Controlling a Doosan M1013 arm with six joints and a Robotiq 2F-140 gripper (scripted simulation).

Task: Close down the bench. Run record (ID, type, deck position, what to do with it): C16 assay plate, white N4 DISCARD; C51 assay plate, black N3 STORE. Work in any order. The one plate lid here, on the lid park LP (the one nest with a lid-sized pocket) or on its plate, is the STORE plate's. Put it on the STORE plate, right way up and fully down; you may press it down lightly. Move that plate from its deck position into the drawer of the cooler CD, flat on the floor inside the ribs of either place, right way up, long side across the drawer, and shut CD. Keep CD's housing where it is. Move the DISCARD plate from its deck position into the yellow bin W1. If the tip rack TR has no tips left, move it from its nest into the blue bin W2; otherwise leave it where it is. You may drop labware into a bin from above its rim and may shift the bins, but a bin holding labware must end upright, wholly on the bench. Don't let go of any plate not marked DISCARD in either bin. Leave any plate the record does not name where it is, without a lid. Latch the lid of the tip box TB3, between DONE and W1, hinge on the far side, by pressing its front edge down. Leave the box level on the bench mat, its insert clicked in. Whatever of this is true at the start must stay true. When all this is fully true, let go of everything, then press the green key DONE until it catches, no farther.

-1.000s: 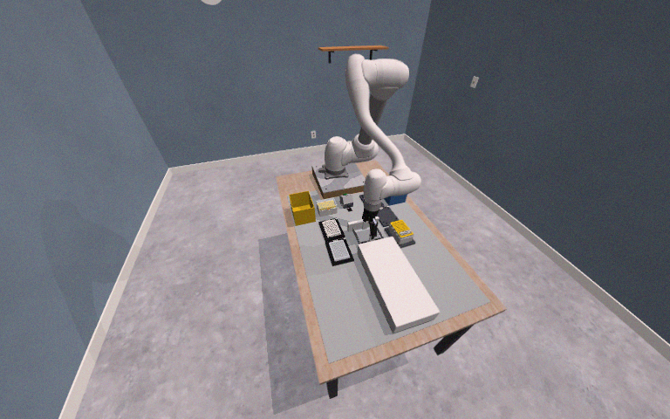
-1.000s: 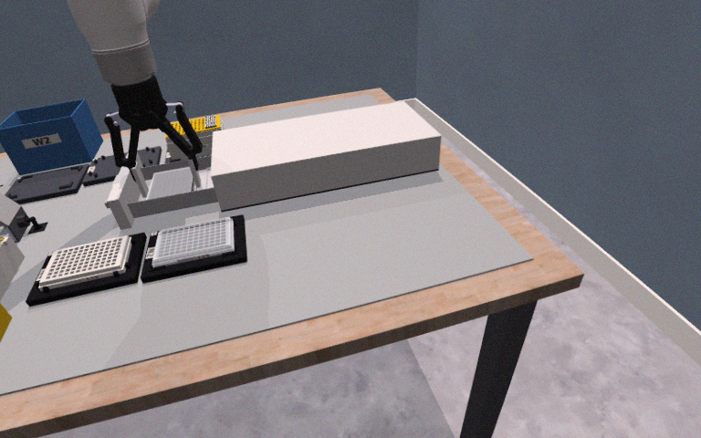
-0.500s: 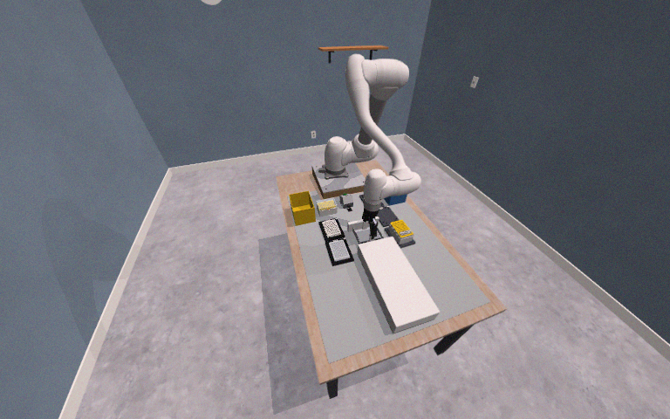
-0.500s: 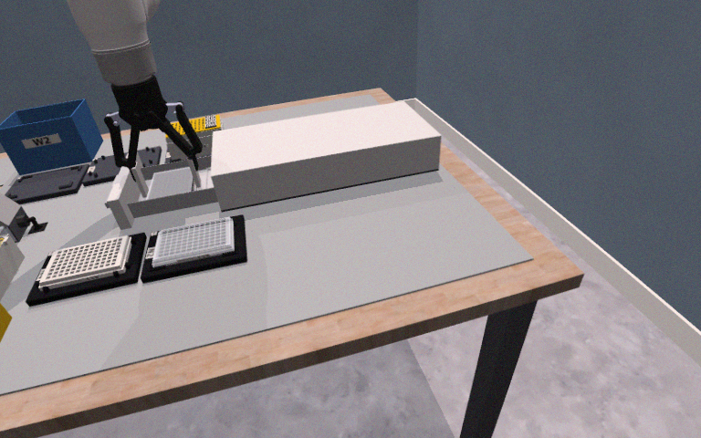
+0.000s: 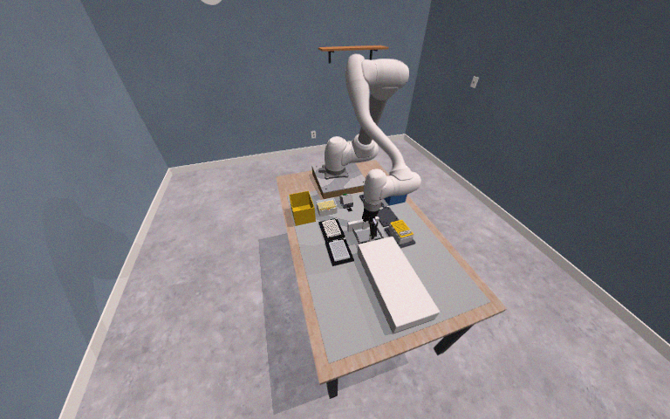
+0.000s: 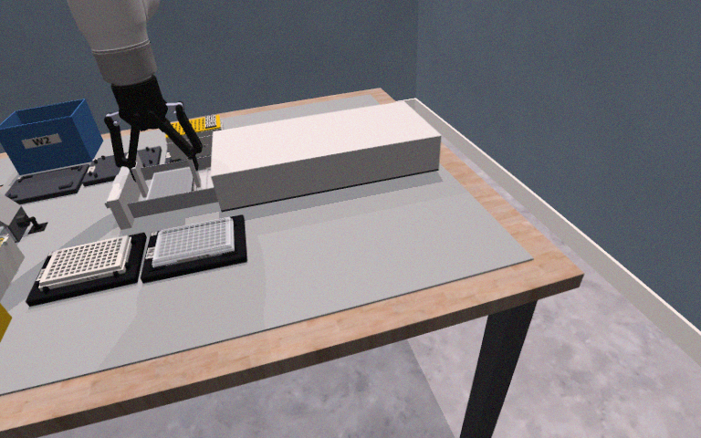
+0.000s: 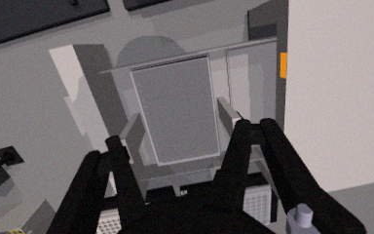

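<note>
Now: hand 1 cm above the grey plate lid. The rest, counted from my hand: cooler drawer 4 cm ahead, 2 cm below; then white cooler CD 17 cm ahead, 2 cm to the left, 1 cm below; then black plate 2 cm below.
</note>
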